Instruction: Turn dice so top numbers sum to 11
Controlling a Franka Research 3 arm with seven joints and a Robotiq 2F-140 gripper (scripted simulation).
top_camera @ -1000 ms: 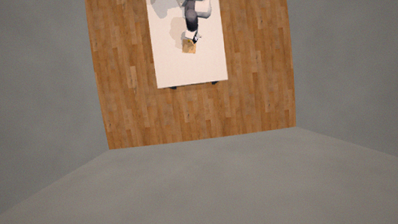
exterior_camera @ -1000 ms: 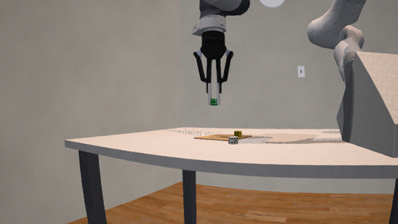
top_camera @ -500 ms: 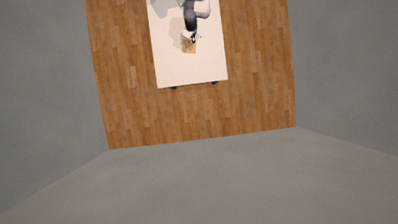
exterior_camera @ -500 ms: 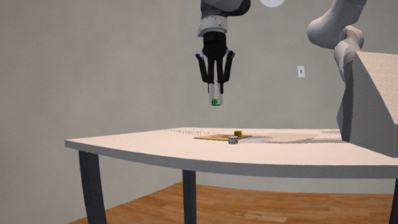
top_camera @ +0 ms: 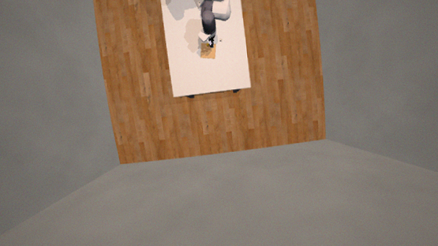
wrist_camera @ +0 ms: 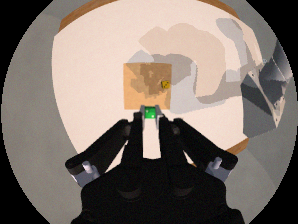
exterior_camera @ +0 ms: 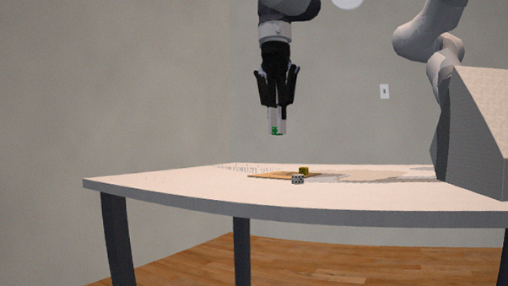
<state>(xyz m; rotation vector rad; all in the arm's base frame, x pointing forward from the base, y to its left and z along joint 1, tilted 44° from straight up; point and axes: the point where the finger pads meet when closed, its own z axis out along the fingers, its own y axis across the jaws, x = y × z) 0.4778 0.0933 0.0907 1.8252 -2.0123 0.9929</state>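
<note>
The tan mat is 1 cm behind my hand, 4 cm to the right of it and 14 cm below it. Round my hand: yellow die: 6 cm behind, 4 cm to the right, 13 cm below; then white die: 9 cm behind, 9 cm to the left, 13 cm below; then green die: 3 cm below.
</note>
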